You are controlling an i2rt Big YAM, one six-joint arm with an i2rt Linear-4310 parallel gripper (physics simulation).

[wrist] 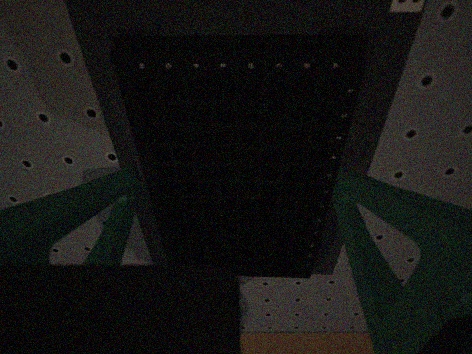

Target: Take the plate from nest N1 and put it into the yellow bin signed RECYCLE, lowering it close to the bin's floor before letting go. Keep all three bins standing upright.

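Places are measured from the arm's base along level axes (x left, y back, z up), in metres.
Pixels of known places: gripper, fingertip midpoint: [235,178].
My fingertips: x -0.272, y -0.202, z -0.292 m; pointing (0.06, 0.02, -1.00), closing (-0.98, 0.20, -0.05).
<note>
Behind a point stands the place of what it marks.
A black plate [225,150] {x -0.271, y -0.219, z -0.291 m} with small pale letters along its upper edge and small pale marks down its right edge lies in a dark grey nest [390,65] {x -0.338, y -0.241, z -0.296 m} in the middle of the wrist view. The nest's rim shows around it. My gripper [235,178] {x -0.272, y -0.202, z -0.292 m} is open, with one green finger on the left and one on the right of the plate. Nothing is between the fingertips that they hold. The picture is very dark and grainy, so the height of the fingertips over the plate is hard to tell. The yellow bin signed RECYCLE does not show.
A pale board [300,310] {x -0.295, y -0.040, z -0.307 m} with rows of dark holes lies around the nest. An orange strip [305,343] runs along the bottom edge. A black shape [115,310] covers the lower left. Part of a pale label [407,6] {x -0.341, y -0.259, z -0.296 m} with dark marks shows at the upper right.
</note>
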